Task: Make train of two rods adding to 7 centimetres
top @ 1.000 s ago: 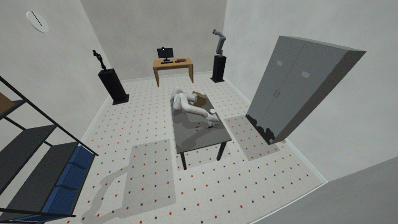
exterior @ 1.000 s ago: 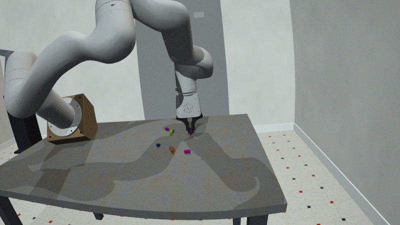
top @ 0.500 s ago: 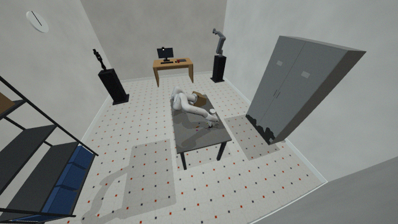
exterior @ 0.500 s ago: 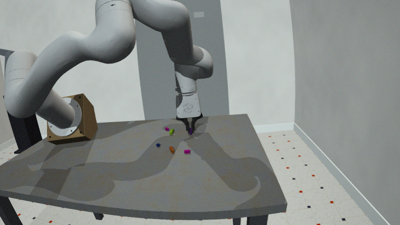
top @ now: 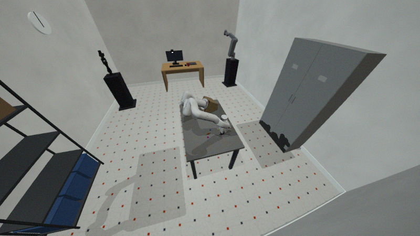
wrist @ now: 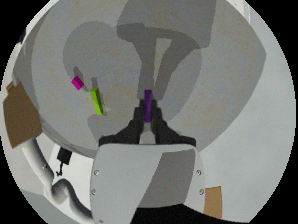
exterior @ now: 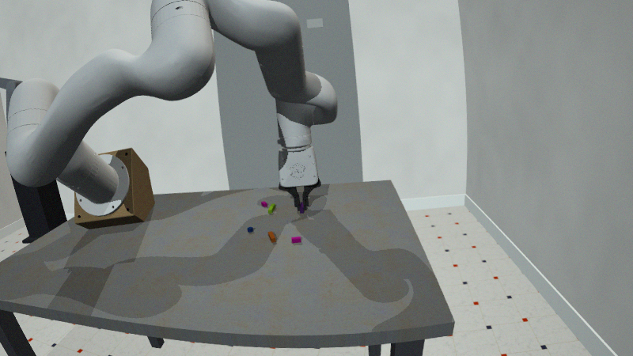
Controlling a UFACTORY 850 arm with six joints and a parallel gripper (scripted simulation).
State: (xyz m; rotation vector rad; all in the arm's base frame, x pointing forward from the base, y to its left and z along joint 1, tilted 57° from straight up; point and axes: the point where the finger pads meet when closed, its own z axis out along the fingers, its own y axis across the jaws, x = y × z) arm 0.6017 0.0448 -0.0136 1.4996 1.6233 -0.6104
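My gripper is now 13 cm past the blue rod, 12 cm to the left of it and 2 cm above it. From my hand the other things lie so: lime rod (8 cm behind, 2 cm to the left, 2 cm below); orange rod (17 cm to the right, 8 cm behind, 2 cm below); purple rod (2 cm below).
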